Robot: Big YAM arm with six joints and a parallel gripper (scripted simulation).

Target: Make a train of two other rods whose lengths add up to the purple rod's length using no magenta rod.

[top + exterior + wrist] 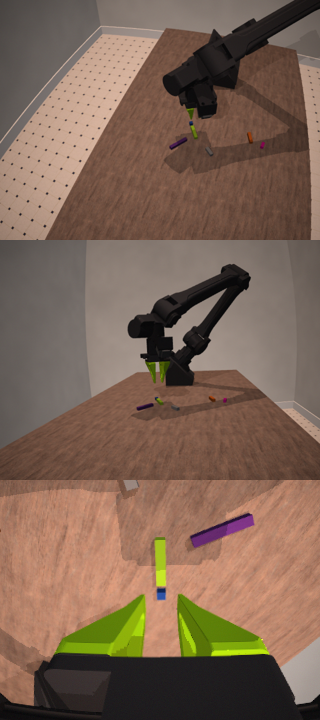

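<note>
Now: the lime rod 80 mm below my hand. Round my hand: grey rod 70 mm ahead, 60 mm to the left, 80 mm below; blue rod 30 mm behind, 10 mm to the right, 80 mm below; purple rod 50 mm ahead, 40 mm to the right, 80 mm below.
</note>
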